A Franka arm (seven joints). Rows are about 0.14 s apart.
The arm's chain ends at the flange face. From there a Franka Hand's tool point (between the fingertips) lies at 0.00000 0.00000 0.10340 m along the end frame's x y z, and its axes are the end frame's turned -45 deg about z.
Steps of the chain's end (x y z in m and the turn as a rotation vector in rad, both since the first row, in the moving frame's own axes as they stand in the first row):
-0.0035, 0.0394, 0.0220, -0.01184, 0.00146, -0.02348
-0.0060, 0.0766, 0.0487, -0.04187, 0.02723, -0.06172
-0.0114, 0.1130, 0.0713, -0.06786, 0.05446, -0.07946
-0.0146, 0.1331, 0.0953, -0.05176, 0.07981, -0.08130
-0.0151, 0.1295, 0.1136, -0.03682, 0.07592, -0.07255
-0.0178, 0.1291, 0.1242, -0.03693, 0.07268, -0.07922
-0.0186, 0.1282, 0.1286, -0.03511, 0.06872, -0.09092
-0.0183, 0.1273, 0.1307, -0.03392, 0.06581, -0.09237
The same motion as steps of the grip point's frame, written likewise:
-0.0311, 0.0264, 0.0220, -0.00940, -0.00734, -0.02348
-0.0593, 0.0550, 0.0486, -0.04886, -0.01035, -0.06172
-0.0886, 0.0808, 0.0709, -0.08649, -0.00948, -0.07946
-0.1020, 0.0933, 0.0948, -0.09303, 0.01983, -0.08130
-0.0991, 0.0890, 0.1132, -0.07972, 0.02765, -0.07255
-0.1009, 0.0866, 0.1239, -0.07751, 0.02528, -0.07922
-0.1010, 0.0850, 0.1283, -0.07342, 0.02377, -0.09092
-0.1003, 0.0842, 0.1304, -0.07052, 0.02255, -0.09237

